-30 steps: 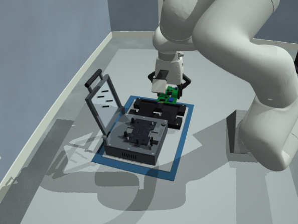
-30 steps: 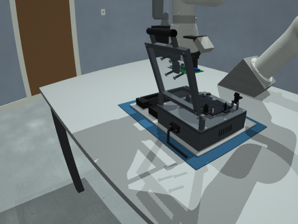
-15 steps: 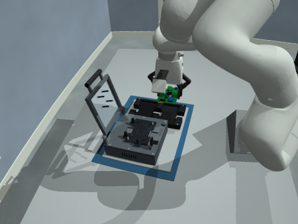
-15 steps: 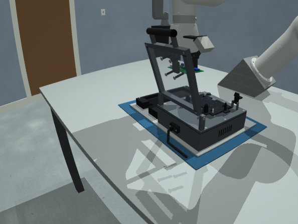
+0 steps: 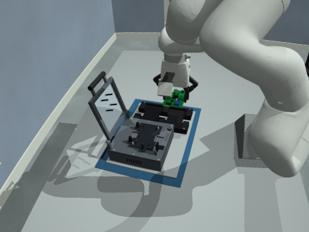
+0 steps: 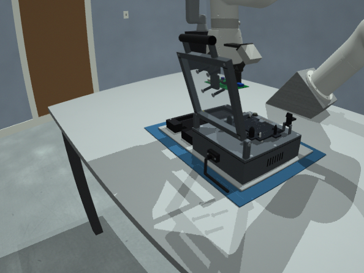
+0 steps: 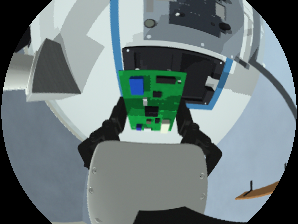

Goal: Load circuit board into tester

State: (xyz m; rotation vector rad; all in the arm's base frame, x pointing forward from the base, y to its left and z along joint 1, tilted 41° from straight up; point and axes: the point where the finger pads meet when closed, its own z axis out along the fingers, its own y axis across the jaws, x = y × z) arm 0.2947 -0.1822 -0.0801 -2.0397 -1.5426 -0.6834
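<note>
The green circuit board is right at my hand. From my hand the other things lie so: pin plate (11 cm ahead, 16 cm to the left, 5 cm below); then lid (22 cm ahead, 12 cm to the left, 6 cm above); then latch hook (5 cm ahead, 22 cm to the left, 4 cm below).
</note>
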